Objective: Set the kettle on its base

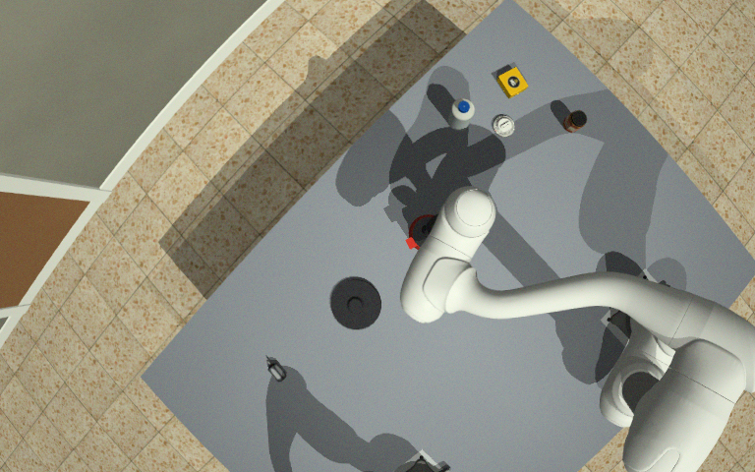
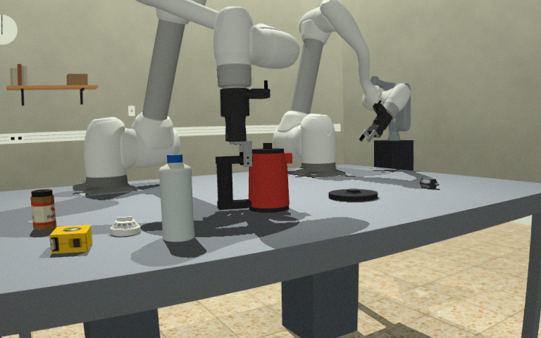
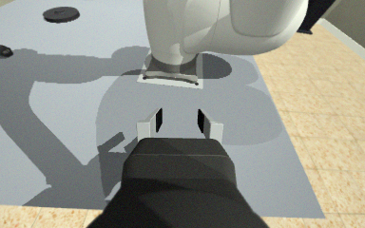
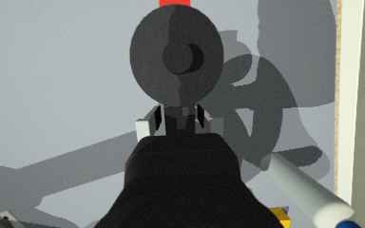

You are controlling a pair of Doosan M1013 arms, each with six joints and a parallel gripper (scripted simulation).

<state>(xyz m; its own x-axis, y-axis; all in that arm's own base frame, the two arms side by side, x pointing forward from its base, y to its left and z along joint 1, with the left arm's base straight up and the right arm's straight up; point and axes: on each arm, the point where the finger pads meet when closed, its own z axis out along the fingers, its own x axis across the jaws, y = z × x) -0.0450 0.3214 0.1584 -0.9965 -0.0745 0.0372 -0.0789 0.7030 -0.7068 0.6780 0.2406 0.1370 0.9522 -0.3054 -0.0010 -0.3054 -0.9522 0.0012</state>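
Note:
Now: the red kettle 20 mm to the left of my right hand and 50 mm below it. From my right hand the other things lie so: round black base 20 mm behind, 350 mm to the left, 120 mm below; white round part 120 mm ahead, 330 mm to the right, 120 mm below; white bottle 210 mm ahead, 230 mm to the right, 60 mm below.

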